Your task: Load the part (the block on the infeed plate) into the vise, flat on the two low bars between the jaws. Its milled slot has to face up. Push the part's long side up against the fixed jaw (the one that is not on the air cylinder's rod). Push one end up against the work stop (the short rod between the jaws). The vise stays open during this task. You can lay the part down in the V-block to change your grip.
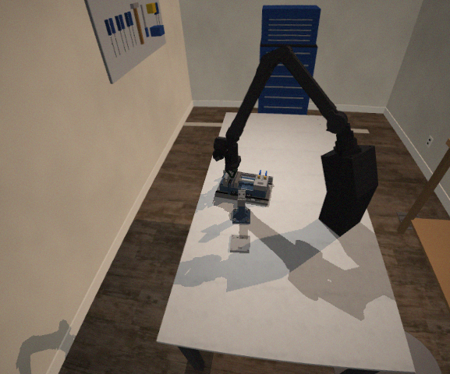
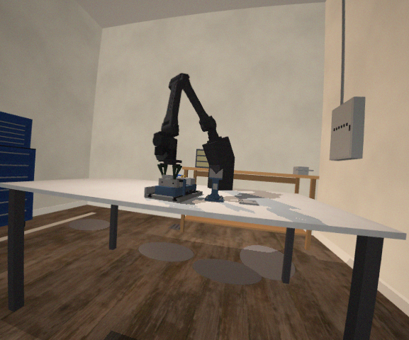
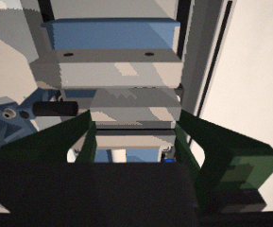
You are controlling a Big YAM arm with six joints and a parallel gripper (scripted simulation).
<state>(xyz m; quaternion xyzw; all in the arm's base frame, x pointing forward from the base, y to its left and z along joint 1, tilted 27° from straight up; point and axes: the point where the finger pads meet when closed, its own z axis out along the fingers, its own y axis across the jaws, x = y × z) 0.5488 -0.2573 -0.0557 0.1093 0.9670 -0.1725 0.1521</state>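
Now: hand right at the part. Also, from my hand: moving jaw: 20 mm behind, 30 mm to the left, 20 mm below; fixed jaw: 40 mm ahead, 10 mm to the left, 20 mm below; work stop rod: 20 mm ahead, 60 mm to the left, 10 mm below.
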